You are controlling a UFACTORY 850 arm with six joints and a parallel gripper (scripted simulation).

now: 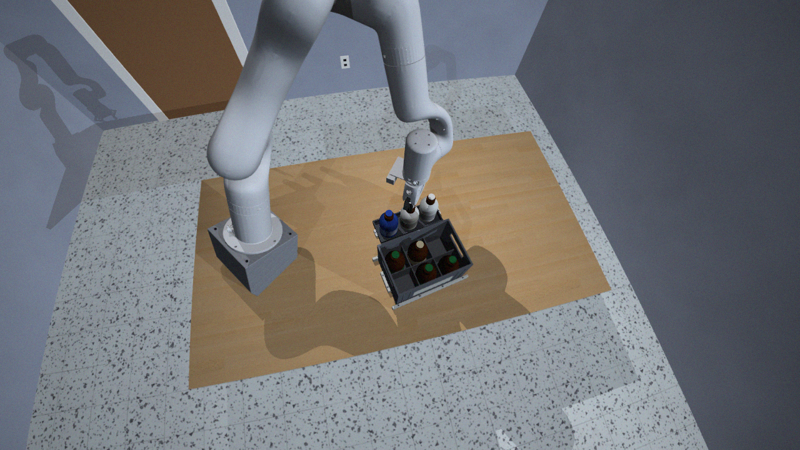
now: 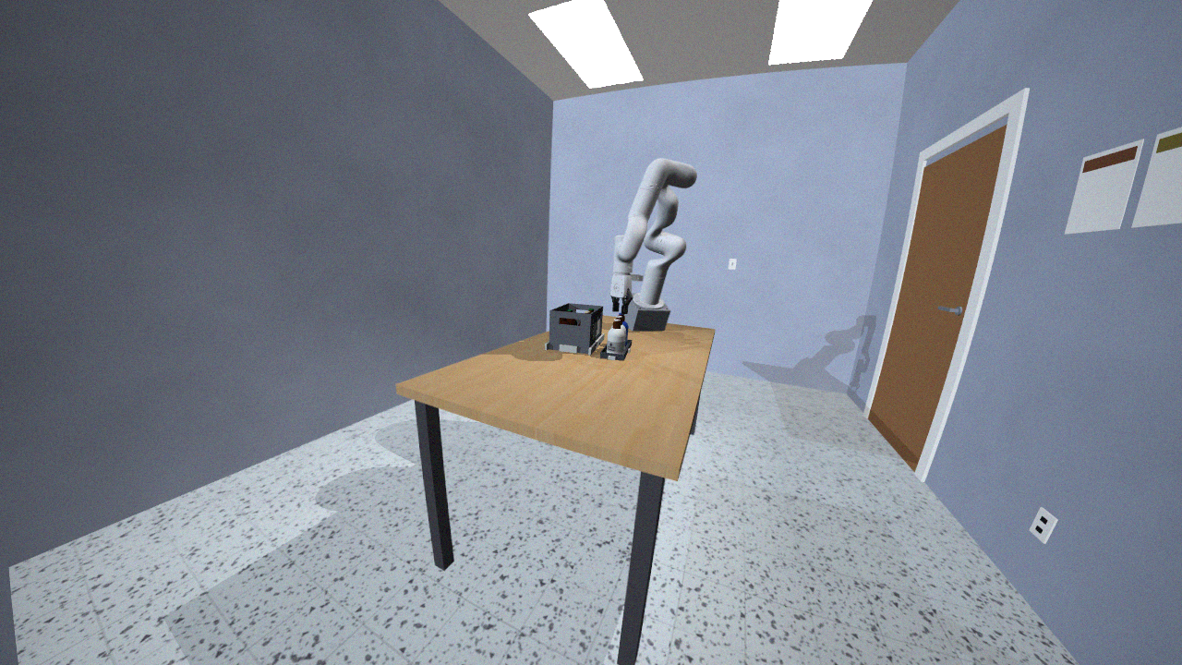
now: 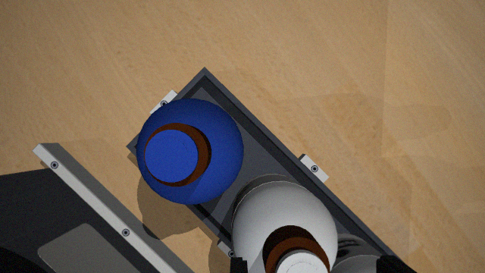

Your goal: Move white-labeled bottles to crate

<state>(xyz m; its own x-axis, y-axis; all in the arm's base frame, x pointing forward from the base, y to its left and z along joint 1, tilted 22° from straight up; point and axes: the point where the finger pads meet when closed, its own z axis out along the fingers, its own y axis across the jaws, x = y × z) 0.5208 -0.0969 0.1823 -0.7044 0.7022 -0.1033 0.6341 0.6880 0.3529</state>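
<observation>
Right now my hand is 90 mm past the blue-labeled bottle, 10 mm to the left of it and 110 mm above it. Also, from my hand: crate (20 mm behind, 200 mm to the right, 110 mm below); then dark tray (180 mm below).
</observation>
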